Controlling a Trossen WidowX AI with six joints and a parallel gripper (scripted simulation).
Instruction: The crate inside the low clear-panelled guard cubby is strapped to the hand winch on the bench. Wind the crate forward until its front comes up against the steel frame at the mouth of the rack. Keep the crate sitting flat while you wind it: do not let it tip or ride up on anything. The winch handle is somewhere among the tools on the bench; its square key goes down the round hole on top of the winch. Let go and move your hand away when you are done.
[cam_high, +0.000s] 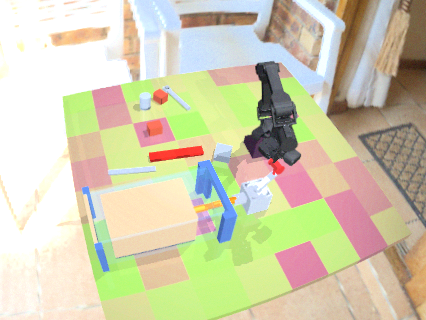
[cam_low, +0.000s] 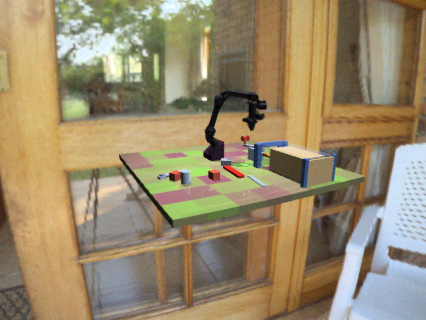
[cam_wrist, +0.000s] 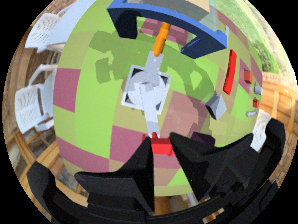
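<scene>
My gripper tip is now 50 mm past the red grip, 20 mm to the left of it and 80 mm above it. Round my gripper tip: grey block: 40 mm ahead, 260 mm to the right, 200 mm below; grey winch: 30 mm ahead, 10 mm to the left, 180 mm below; winch handle: 20 mm behind, 10 mm to the right, 110 mm below.
</scene>
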